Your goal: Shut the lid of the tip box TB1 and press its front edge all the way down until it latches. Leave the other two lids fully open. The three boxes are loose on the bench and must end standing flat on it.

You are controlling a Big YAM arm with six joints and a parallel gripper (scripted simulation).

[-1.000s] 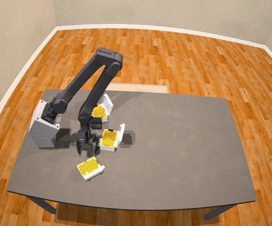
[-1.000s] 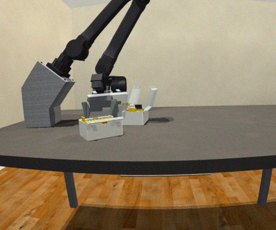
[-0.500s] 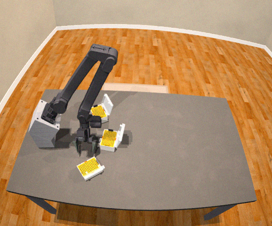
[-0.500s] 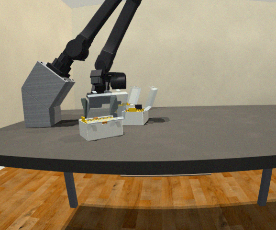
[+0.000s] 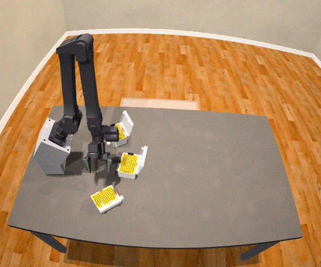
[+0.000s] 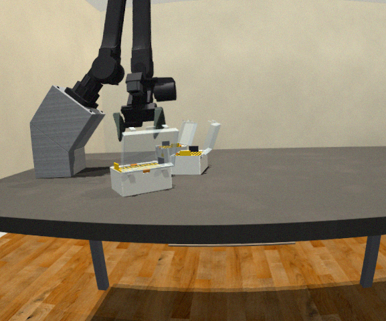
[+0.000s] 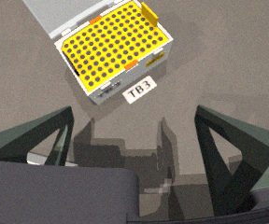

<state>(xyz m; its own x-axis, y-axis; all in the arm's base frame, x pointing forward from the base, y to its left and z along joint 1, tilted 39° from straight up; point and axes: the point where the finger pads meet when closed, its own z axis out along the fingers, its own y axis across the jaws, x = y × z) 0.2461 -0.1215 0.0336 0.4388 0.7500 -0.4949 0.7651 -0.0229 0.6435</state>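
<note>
Right now my hand is 3 cm short of the rack, 10 cm to the left of it and 6 cm above it.
</note>
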